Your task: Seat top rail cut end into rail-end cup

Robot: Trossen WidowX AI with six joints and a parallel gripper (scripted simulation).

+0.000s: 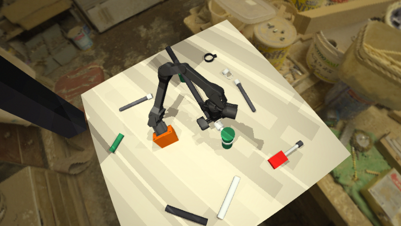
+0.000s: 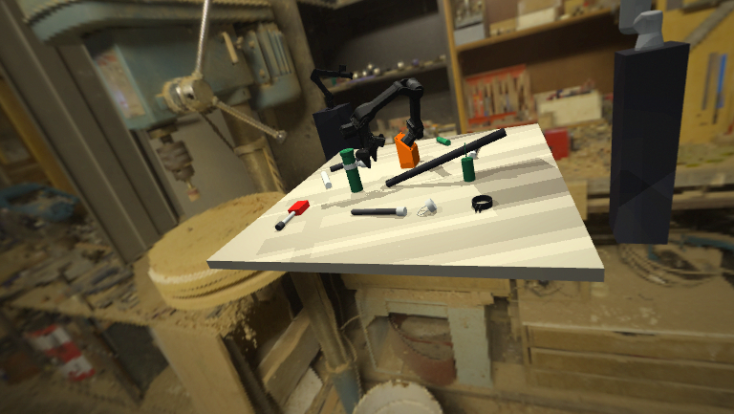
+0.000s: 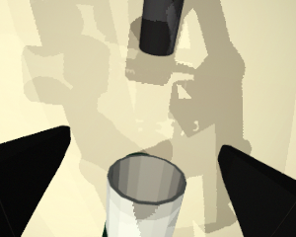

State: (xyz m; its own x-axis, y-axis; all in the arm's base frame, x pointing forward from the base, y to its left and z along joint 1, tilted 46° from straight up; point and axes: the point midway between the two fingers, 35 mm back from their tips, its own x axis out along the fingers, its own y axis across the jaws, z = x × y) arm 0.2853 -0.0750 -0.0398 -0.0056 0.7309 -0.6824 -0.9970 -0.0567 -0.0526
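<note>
Right now the silver rail-end cup is 10 mm ahead of my gripper tip, 40 mm to the right of it and 10 mm above it. From my gripper tip the other things lie so: red-headed tool: 290 mm ahead, 320 mm to the right, 100 mm below; white tube: 110 mm behind, 370 mm to the right, 100 mm below; small green post: 30 mm behind, 420 mm to the left, 10 mm below.
</note>
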